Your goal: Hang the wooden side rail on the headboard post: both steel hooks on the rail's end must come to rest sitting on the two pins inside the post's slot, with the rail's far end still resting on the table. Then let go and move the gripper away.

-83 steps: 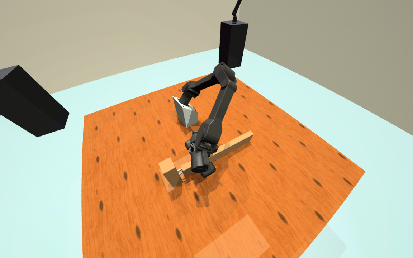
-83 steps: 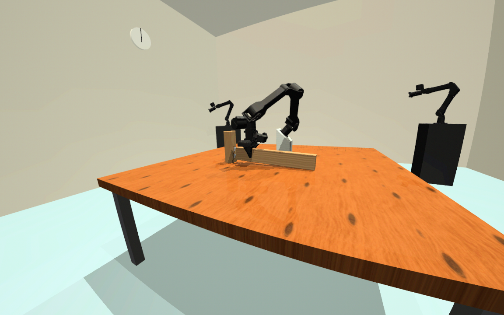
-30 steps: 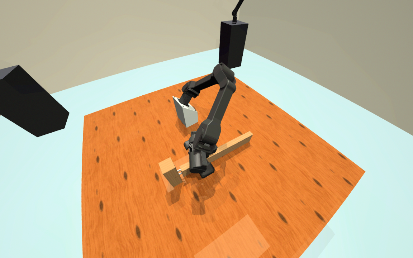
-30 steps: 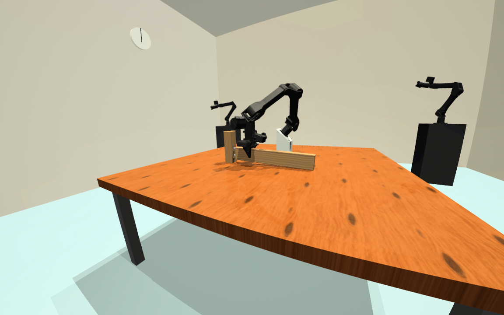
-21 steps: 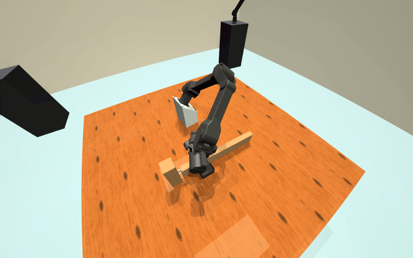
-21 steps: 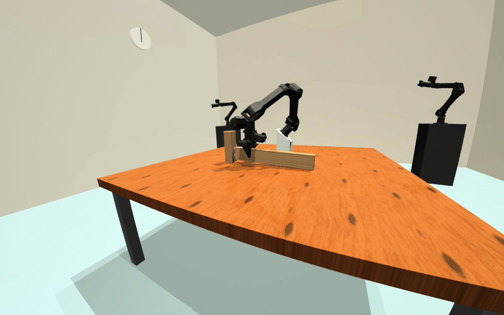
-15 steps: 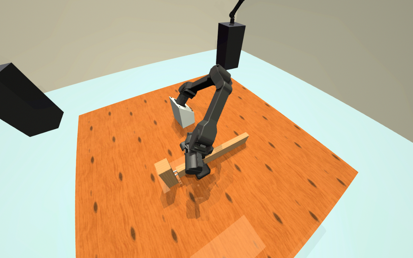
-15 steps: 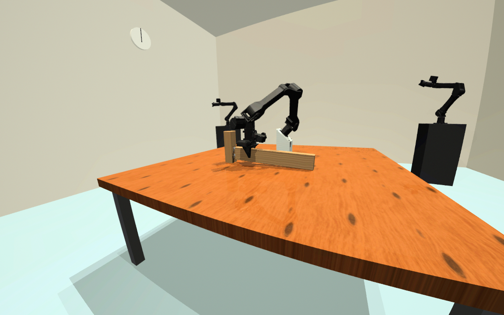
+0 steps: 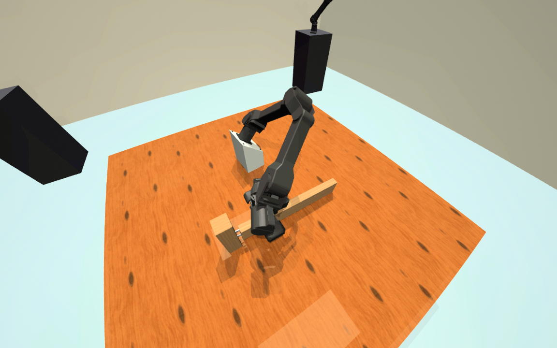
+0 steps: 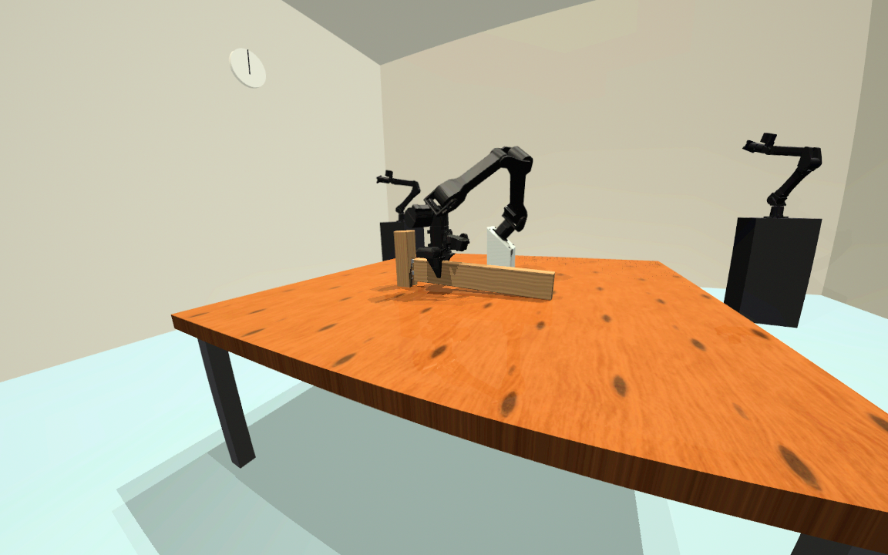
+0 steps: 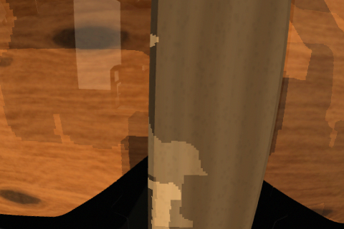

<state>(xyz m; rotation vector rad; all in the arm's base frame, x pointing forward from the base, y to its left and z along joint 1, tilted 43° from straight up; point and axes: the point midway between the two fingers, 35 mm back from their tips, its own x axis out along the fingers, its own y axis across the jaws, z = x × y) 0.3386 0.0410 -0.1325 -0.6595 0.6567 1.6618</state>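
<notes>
Right now the headboard post is 130 mm to the right of my gripper tip, 40 mm above it and 10 mm ahead of it.
</notes>
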